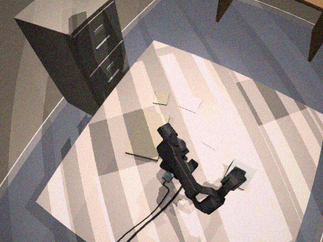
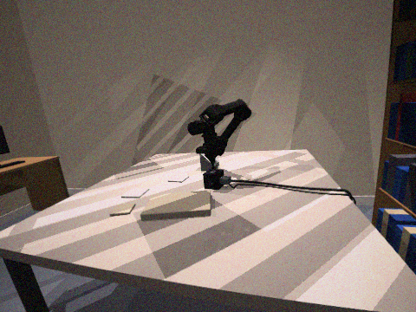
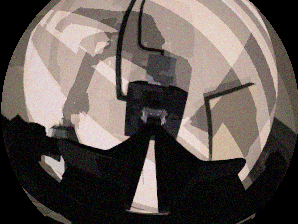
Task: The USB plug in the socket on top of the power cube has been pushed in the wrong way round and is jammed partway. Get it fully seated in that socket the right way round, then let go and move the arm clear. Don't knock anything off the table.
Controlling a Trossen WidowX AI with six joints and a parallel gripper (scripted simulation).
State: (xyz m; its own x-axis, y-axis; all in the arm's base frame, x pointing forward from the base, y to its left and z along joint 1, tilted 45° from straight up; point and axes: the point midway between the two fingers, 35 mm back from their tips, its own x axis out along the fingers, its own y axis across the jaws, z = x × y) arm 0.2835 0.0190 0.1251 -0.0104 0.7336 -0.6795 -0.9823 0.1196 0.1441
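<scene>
The USB plug is 20 mm below my gripper tip. The rest, counted from my gripper tip: flat tan board (220 mm ahead, 100 mm to the right, 100 mm below).
</scene>
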